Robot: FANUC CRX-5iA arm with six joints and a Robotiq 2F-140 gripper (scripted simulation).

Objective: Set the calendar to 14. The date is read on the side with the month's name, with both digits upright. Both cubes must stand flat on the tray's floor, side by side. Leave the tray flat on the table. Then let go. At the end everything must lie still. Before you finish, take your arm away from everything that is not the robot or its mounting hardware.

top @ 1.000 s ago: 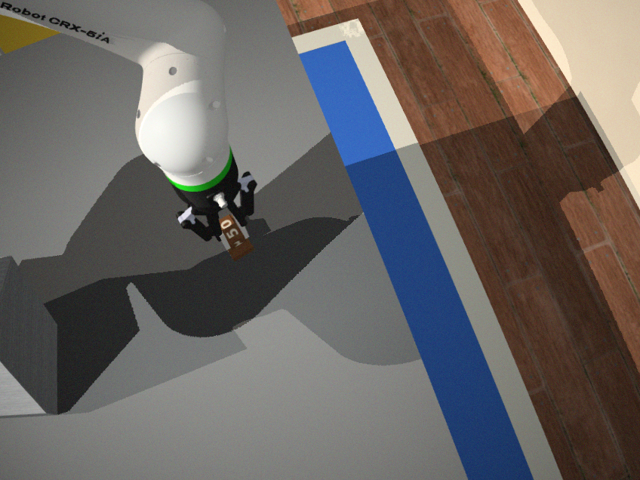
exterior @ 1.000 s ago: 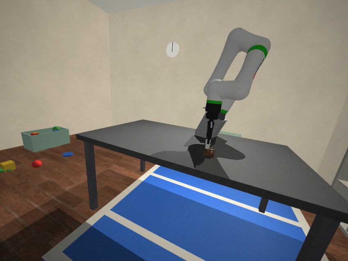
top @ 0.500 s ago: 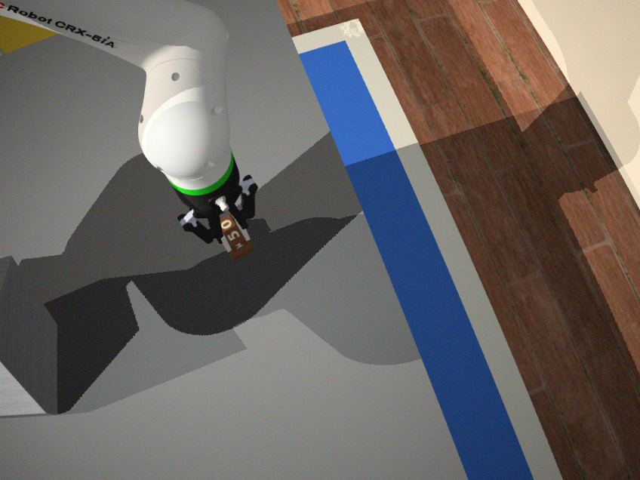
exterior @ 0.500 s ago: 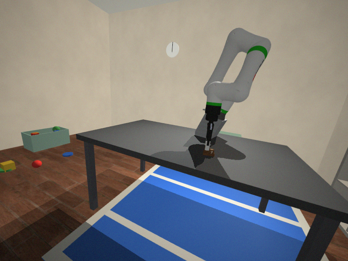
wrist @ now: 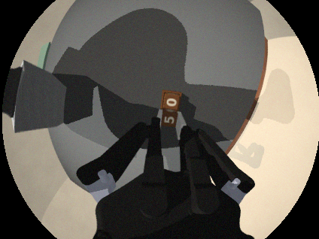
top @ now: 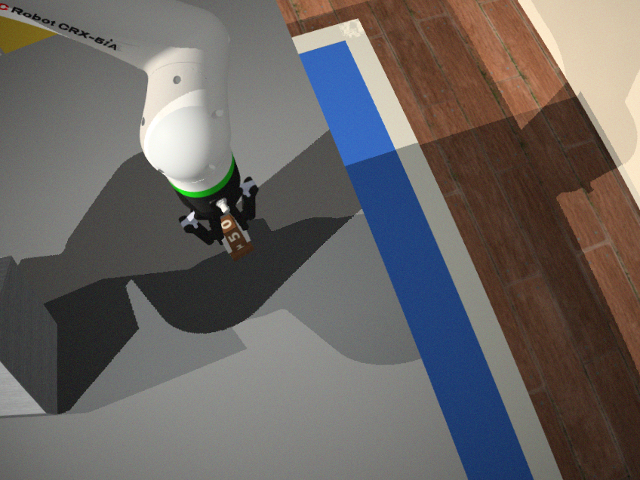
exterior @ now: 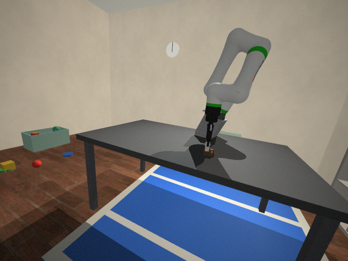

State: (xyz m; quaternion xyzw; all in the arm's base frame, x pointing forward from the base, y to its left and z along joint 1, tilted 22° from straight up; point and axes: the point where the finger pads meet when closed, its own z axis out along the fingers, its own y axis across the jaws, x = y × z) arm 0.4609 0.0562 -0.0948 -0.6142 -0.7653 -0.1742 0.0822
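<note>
My gripper is now 3 cm above the brown date cube. Round my hand: brown tray: 5 cm below, 2 cm to the left.
</note>
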